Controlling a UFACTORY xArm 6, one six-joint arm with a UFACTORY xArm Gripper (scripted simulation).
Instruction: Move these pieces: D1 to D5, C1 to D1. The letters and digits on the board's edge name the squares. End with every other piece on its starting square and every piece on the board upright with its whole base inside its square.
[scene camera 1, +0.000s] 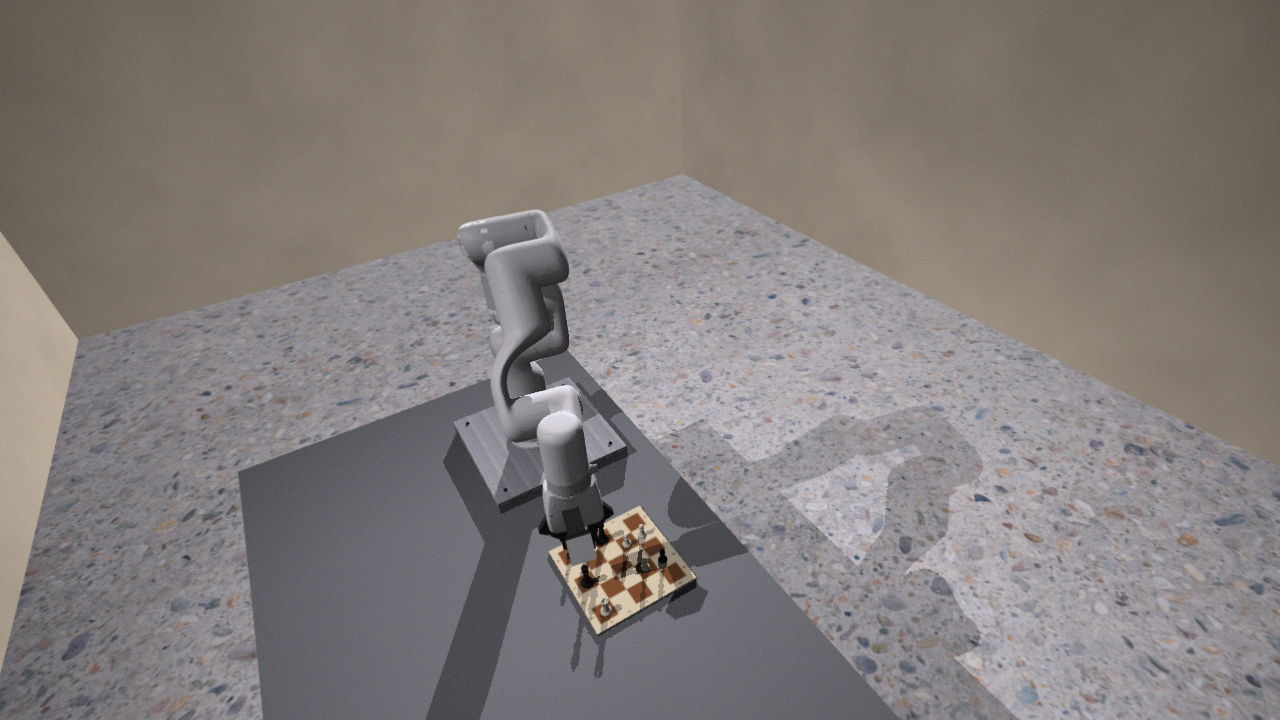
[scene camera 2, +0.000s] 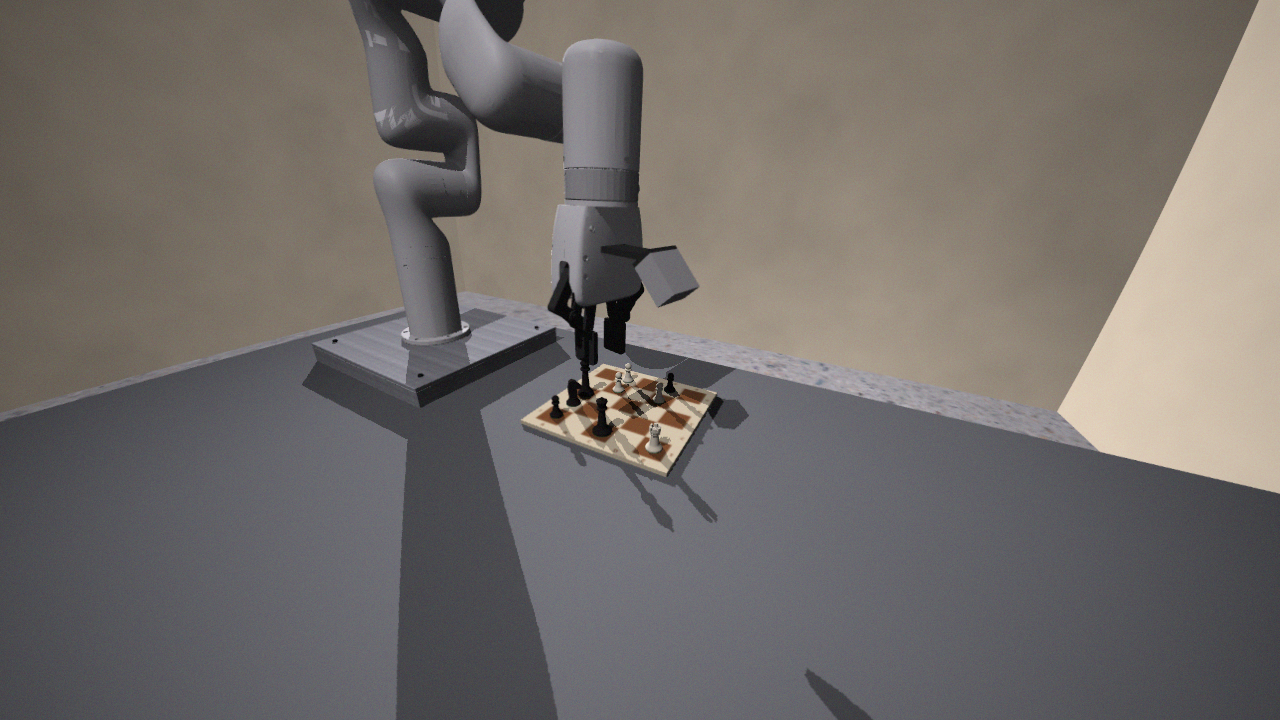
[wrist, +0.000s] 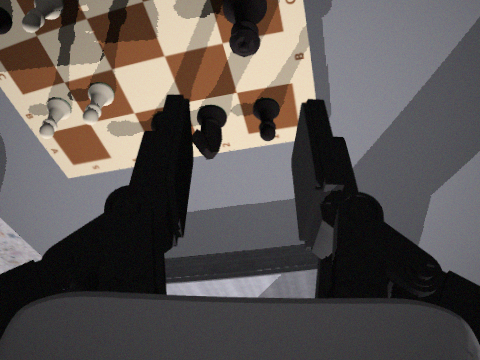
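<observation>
Chessboard (scene camera 1: 617, 574), (scene camera 2: 629, 414), (wrist: 143, 58). Black pawn (wrist: 265, 109). My gripper (scene camera 1: 580, 546), (scene camera 2: 600, 356), (wrist: 243, 128).
</observation>
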